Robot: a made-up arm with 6 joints. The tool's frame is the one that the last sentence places.
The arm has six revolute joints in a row. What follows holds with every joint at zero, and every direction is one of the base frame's. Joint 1 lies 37.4 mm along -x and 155.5 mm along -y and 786.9 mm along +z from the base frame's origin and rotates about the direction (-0.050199, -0.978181, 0.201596). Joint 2 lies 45 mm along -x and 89.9 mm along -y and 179.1 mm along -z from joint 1 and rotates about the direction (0.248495, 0.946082, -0.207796). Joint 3 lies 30.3 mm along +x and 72 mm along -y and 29.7 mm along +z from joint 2 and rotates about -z. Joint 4 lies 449.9 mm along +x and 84.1 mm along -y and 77.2 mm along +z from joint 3 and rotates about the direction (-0.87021, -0.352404, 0.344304). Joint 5 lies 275.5 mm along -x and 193.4 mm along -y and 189.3 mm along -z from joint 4 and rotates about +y. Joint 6 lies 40.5 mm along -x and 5.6 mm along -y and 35.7 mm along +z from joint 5 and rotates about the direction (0.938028, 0.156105, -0.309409). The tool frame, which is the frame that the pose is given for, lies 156 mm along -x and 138.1 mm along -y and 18.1 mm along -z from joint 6; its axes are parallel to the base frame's.
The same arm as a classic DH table. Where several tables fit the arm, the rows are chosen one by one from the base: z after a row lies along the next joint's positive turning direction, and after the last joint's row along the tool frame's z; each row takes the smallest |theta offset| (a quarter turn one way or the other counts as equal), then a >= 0, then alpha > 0; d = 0 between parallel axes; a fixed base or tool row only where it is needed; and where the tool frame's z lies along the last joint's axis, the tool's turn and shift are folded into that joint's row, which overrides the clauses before.
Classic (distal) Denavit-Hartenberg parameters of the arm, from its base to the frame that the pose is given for. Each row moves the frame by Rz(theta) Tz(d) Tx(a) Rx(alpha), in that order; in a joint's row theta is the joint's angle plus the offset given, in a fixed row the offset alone. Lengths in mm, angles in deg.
base (fixed): theta offset -2.94, d 754.5, a -29.4, alpha 78.37
joint 1: theta offset 86.99, d 67.1, a -195.8, alpha 168.47
joint 2: theta offset 89.41, d -213.9, a 47.6, alpha -78.01
joint 3: theta offset 53.24, d -235.1, a 246.8, alpha -110.14
joint 4: theta offset 82.06, d -211.2, a -277.4, alpha -110.63
joint 5: theta offset -3.33, d -120.9, a 21.2, alpha -81.02
joint 6: theta offset 87.05, d -235.9, a 110.6, alpha 108.02
tool (fixed): theta offset 80.55, d -75.5, a 0.0, alpha 0.00

